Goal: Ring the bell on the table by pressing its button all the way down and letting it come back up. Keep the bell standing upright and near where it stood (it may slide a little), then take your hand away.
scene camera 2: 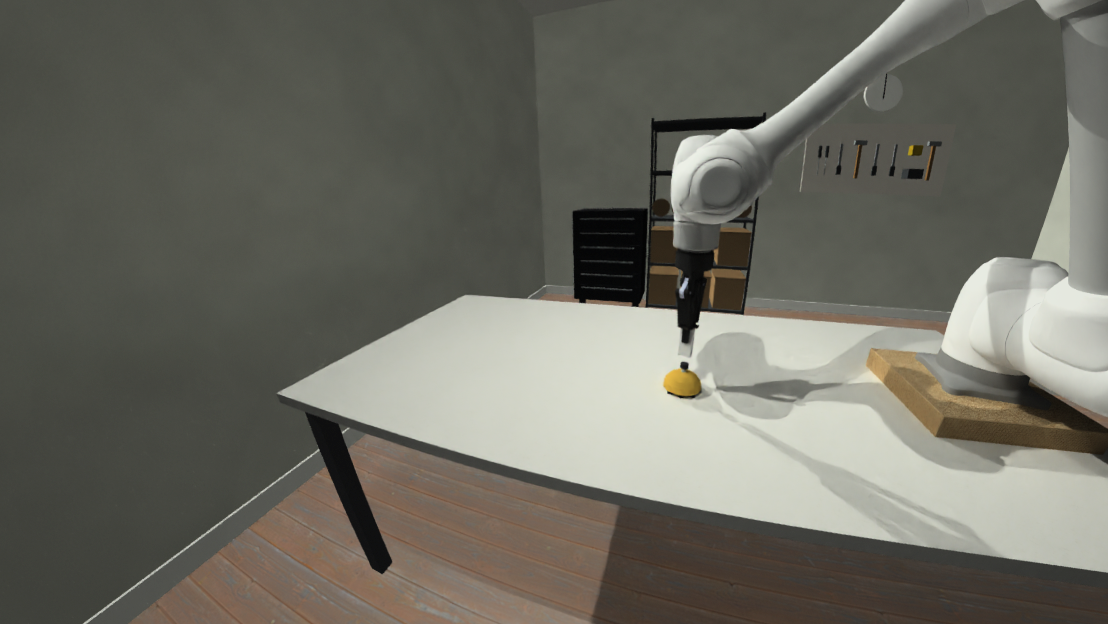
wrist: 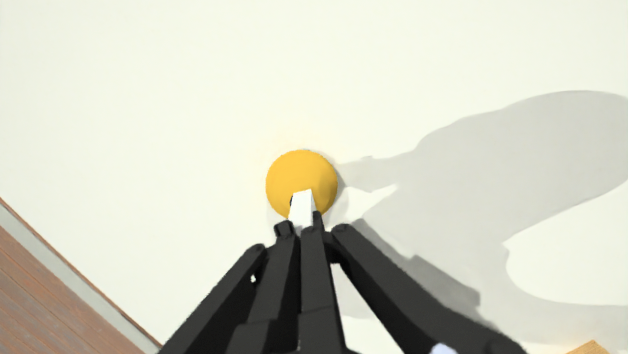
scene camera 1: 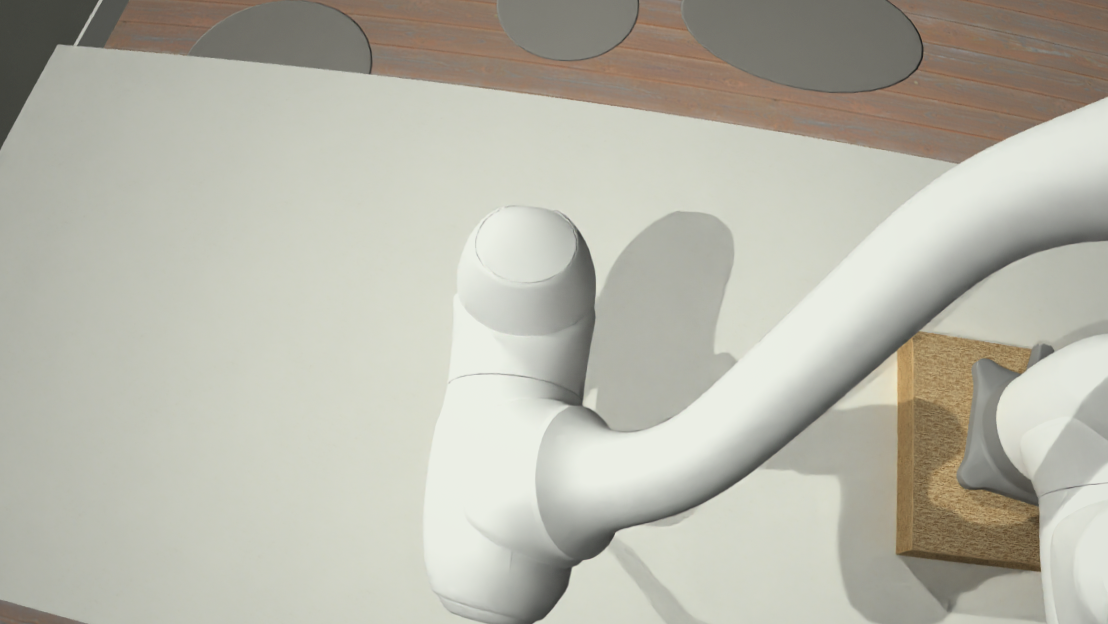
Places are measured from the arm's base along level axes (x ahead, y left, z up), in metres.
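Pixels of known places: gripper, between the fingertips: (scene camera 2: 685, 354) (wrist: 306, 205); arm's base, origin of its link: (scene camera 2: 974, 380) (scene camera 1: 1026, 439).
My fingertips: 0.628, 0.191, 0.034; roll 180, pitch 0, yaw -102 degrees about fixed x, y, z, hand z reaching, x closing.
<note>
Ahead of a thing's pixels: the offset from my fingertips to its top centre, as dx, dy, dz. Level surfaces: height alone.
A yellow dome bell {-0.002, +0.009, -0.017} (scene camera 2: 682, 382) (wrist: 295, 172) stands upright on the white table {dz -0.082} (scene camera 2: 503, 387) (scene camera 1: 232, 310). Its small black button {-0.002, +0.009, -0.017} (scene camera 2: 683, 365) shows on top in scene camera 2; in the wrist view the fingertips hide most of it, and a dark sliver shows at their left side. My gripper (scene camera 2: 685, 355) (wrist: 306, 205) is shut and empty, pointing down, with its pale fingertips right above the button. A very small gap seems to show between tips and button in scene camera 2; contact is hard to tell. In scene camera 1 the arm hides the bell and gripper.
The arm's base stands on a wooden board (scene camera 1: 938, 534) (scene camera 2: 1007, 436) at the right of the table. A black drawer cabinet (scene camera 2: 609, 255) and a shelf rack (scene camera 2: 651, 155) stand on the floor behind the table. The arm's shadow falls on the table right of the bell.
</note>
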